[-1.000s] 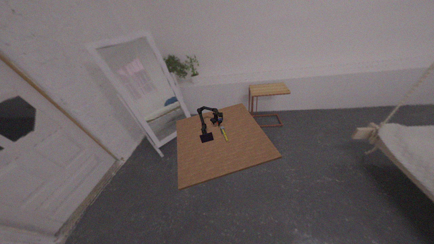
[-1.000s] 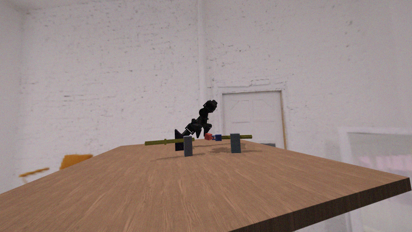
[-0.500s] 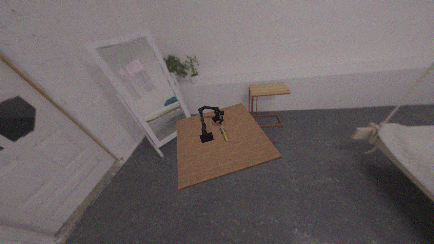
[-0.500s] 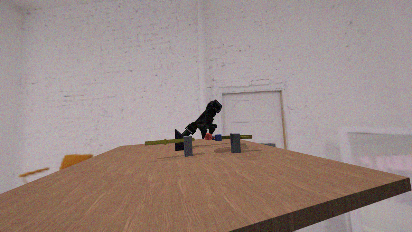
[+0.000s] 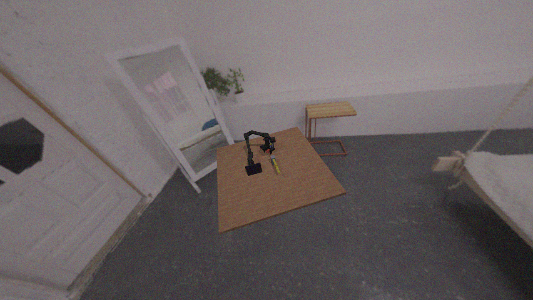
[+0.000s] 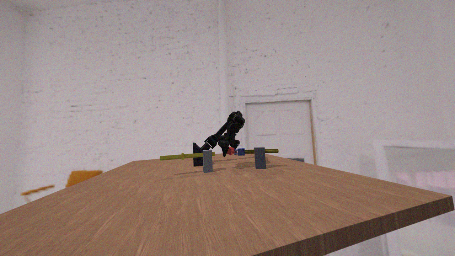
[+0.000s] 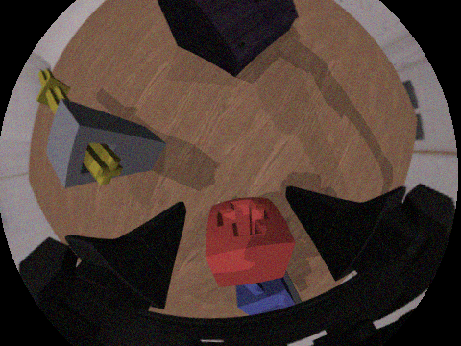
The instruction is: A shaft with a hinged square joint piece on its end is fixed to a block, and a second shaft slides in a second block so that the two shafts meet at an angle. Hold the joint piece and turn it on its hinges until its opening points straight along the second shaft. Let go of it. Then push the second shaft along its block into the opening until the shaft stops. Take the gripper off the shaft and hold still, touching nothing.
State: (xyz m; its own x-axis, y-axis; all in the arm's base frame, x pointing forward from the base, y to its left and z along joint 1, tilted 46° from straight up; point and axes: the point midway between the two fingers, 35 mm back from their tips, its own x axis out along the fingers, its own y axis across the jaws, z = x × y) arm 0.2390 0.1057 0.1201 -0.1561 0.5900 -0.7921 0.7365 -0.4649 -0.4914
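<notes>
Now: the red joint piece 1 cm ahead of my gripper tip, 2 cm to the left of it and 3 cm above it.
</notes>
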